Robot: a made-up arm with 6 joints.
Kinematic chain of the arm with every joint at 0, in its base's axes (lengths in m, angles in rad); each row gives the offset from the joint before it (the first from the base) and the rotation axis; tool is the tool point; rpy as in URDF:
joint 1: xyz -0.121 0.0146 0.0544 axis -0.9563 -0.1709 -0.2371
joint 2: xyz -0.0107 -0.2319 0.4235 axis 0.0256 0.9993 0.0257
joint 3: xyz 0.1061 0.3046 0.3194 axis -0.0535 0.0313 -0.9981
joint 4: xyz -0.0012 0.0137 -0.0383 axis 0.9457 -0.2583 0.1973
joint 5: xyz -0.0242 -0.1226 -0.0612 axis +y
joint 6: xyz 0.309 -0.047 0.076 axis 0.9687 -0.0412 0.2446
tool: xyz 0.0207 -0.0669 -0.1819 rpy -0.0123 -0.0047 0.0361
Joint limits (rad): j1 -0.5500..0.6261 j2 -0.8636..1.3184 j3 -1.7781..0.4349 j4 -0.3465..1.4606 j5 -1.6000..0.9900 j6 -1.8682..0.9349
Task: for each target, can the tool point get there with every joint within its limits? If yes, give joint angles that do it. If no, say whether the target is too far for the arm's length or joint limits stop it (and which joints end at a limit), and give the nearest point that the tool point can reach.
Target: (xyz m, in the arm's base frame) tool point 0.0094 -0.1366 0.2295
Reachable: yes | joints 0.1113 0.9663 -0.1582 -0.1387 0.6425 -0.0514
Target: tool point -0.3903 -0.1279 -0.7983
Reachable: no: joint limits stop it (at a limit: joint 1, joint 2, joint 3, joint 5) | nearest point -0.0417 0.1356 -0.0452 | short by 0.871 m
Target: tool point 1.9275 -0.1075 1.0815
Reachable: no: too far | nearest point 0.5941 -0.1491 0.6557 | short by 1.400 m
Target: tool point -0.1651 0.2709 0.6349
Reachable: yes | joints -0.3630 -0.3904 -1.0424 1.2263 0.7707 0.2337
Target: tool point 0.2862 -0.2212 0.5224
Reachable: yes | joints 0.0557 0.3111 -0.2068 -0.1968 0.7508 -1.3352
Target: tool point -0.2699 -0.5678 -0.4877
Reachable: no: joint limits stop it (at a limit: joint 1, joint 2, joint 5) | nearest point 0.0005 -0.2820 0.0461 | short by 0.663 m
